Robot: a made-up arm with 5 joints.
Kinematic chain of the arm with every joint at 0, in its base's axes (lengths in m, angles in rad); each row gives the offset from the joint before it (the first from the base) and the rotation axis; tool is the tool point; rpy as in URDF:
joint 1: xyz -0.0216 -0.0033 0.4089 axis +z
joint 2: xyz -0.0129 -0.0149 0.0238 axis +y
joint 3: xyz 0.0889 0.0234 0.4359 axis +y
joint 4: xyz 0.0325 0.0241 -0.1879 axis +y
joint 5: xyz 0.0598 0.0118 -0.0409 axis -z
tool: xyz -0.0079 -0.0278 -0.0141 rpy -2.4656 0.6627 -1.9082
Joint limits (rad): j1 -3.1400..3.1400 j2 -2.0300..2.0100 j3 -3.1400..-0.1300 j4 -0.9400..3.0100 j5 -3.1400..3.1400
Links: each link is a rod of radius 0.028 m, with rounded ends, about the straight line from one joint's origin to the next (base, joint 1, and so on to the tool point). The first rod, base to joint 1, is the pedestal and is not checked.
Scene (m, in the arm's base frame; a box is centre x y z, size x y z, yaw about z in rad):
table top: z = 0
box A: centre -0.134 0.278 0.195 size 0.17 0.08 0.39 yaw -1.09
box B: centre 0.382 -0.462 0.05 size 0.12 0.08 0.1 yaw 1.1
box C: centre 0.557 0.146 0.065 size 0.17 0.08 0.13 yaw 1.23
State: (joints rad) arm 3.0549 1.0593 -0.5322 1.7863 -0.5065
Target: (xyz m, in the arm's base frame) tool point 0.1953 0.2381 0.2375
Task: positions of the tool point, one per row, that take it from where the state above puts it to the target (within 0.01 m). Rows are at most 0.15 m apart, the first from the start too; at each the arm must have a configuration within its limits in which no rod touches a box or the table.
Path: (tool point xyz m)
1: -0.3164 0.0821 0.4138
2: -0.3217 0.1751 0.4737
3: -0.2867 0.2630 0.5559
4: -0.2140 0.3217 0.6545
5: -0.1323 0.3860 0.5647
6: -0.0305 0.4082 0.4739
7: 0.0701 0.3852 0.3865
8: 0.1500 0.3236 0.3066
9: 0.1953 0.2381 0.2375

